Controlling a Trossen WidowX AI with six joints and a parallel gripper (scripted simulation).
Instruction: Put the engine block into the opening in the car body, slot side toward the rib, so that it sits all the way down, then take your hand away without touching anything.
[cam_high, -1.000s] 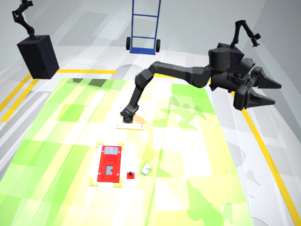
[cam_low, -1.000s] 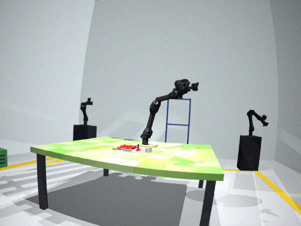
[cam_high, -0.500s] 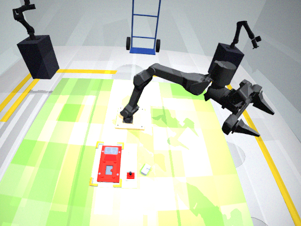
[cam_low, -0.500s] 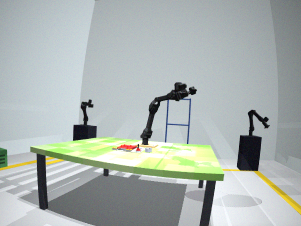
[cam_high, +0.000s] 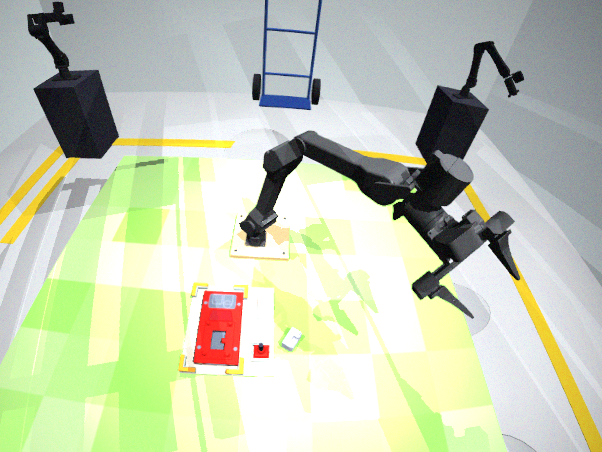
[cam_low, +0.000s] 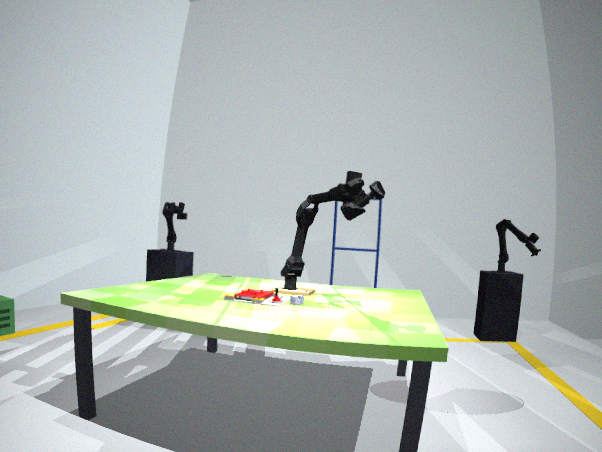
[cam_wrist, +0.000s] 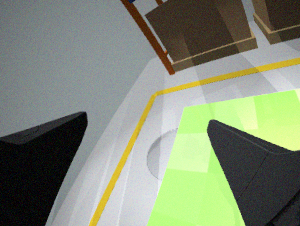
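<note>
The grey engine block is 90 mm behind my gripper tip, 280 mm to the right of it and 380 mm below it.
</note>
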